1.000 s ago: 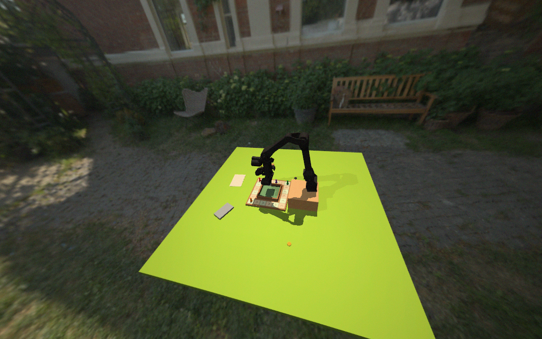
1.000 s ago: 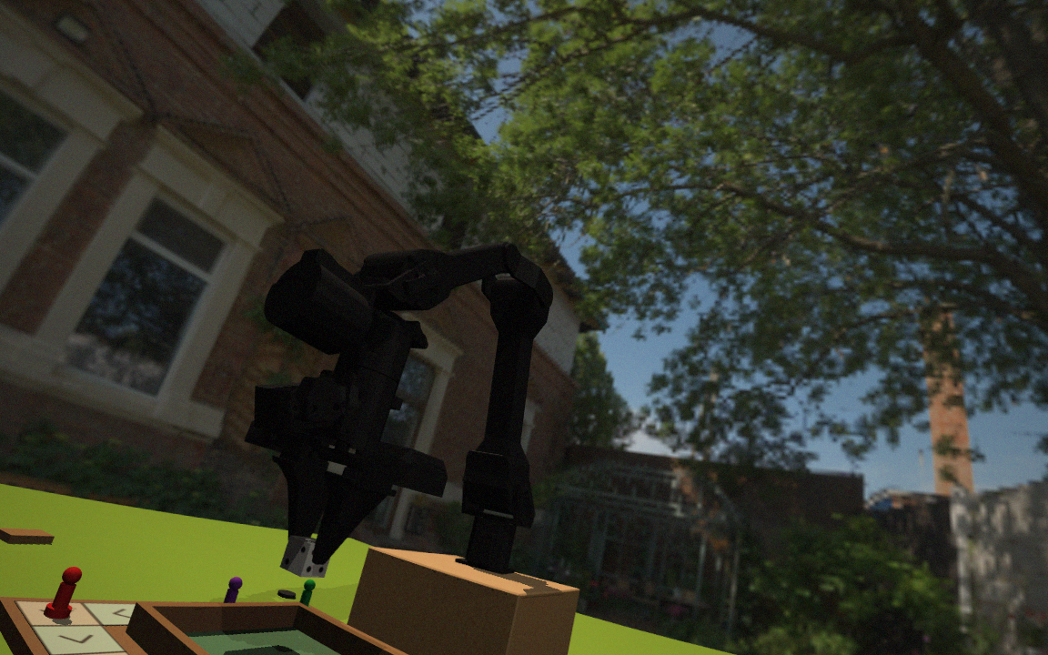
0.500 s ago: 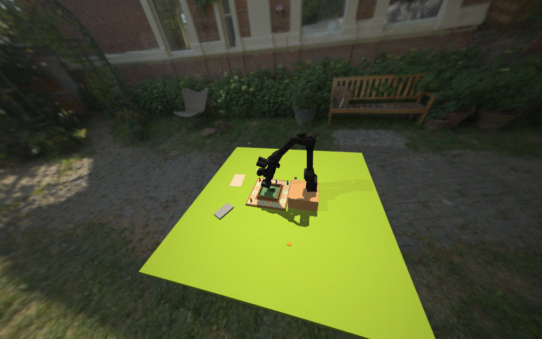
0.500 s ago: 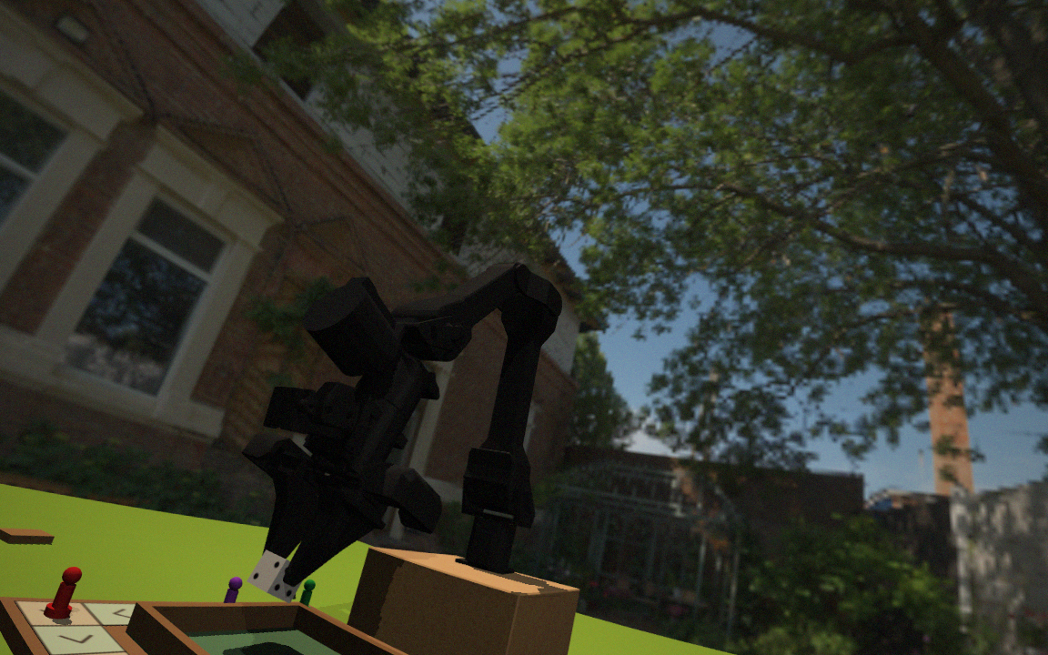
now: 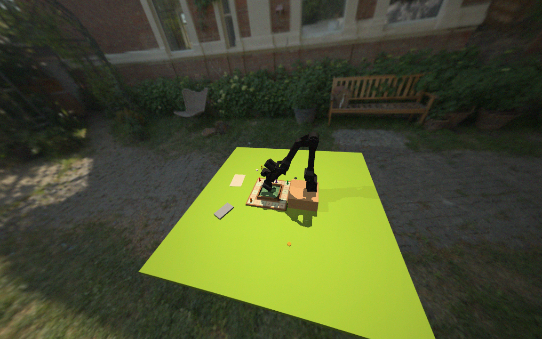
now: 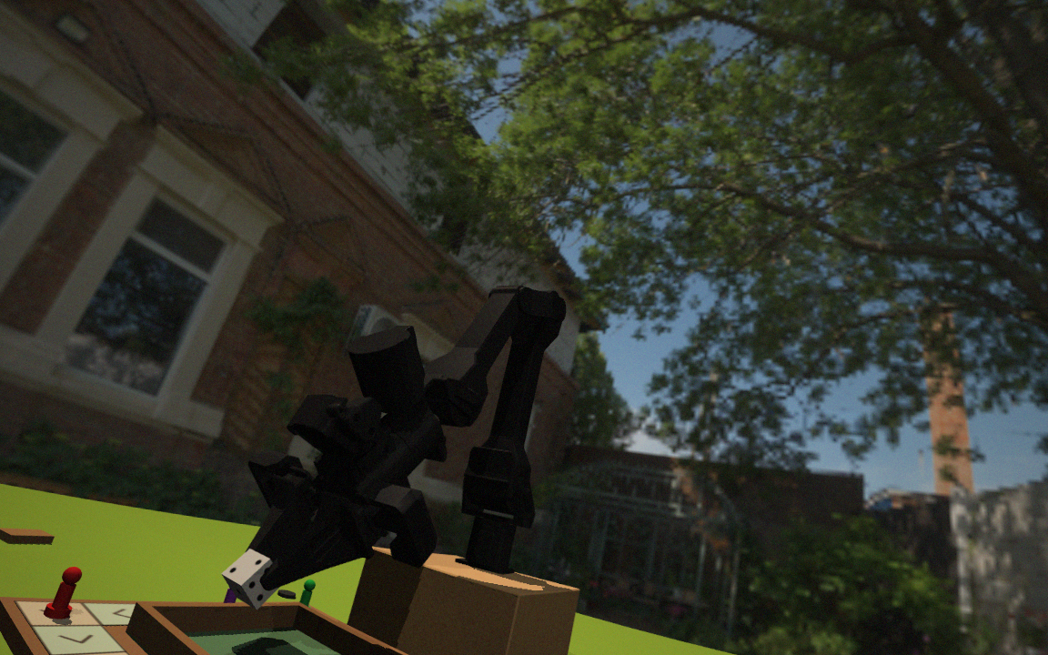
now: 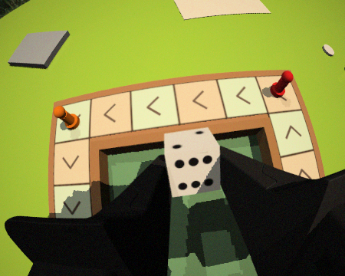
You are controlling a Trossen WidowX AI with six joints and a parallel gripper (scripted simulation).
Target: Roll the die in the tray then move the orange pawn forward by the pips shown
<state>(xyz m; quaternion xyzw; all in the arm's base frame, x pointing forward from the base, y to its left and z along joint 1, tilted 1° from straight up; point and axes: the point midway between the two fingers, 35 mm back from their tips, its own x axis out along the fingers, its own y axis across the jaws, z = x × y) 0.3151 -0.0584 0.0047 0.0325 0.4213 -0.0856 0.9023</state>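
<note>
Right now my gripper tip is 10 cm to the right of the orange pawn, 9 cm short of it and 5 cm above it. Also, from my gripper tip: grey die (right at my gripper tip); green tray (7 cm below, 4 cm behind, 1 cm to the left); red pawn (12 cm to the right, 5 cm below, 5 cm ahead).
</note>
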